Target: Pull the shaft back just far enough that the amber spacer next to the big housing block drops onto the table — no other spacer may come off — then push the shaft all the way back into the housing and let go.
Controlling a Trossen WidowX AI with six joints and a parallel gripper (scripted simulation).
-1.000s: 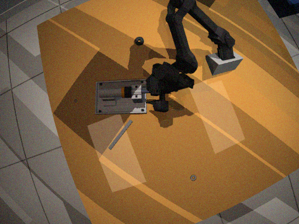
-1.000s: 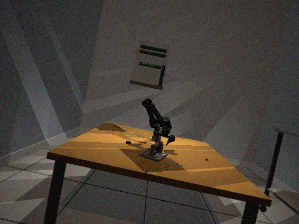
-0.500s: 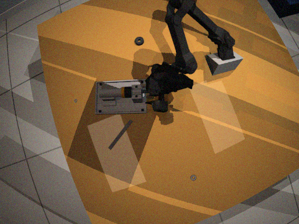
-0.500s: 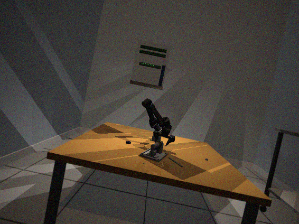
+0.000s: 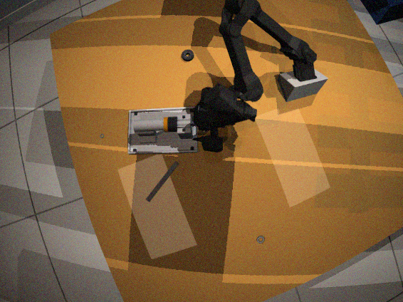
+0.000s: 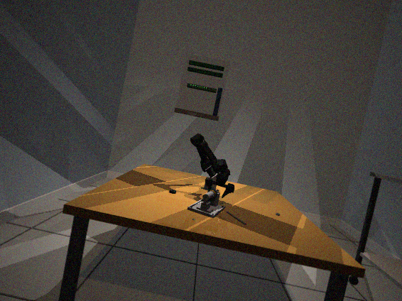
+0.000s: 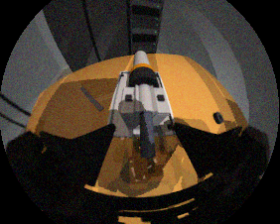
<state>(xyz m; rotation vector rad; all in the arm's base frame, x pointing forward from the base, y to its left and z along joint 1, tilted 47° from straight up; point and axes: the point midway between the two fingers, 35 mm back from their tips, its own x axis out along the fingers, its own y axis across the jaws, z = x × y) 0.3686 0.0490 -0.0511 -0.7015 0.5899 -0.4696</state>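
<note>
Now: the dark spacer 50 mm ahead of my gripper tip, 10 mm to the right of it and 20 mm above it. Also, from my gripper tip: flat grey bar 140 mm ahead, 140 mm to the left, 50 mm below; then grey shaft 60 mm ahead, 10 mm to the right, 20 mm above; then amber spacer 80 mm ahead, 10 mm to the right, 20 mm above.
</note>
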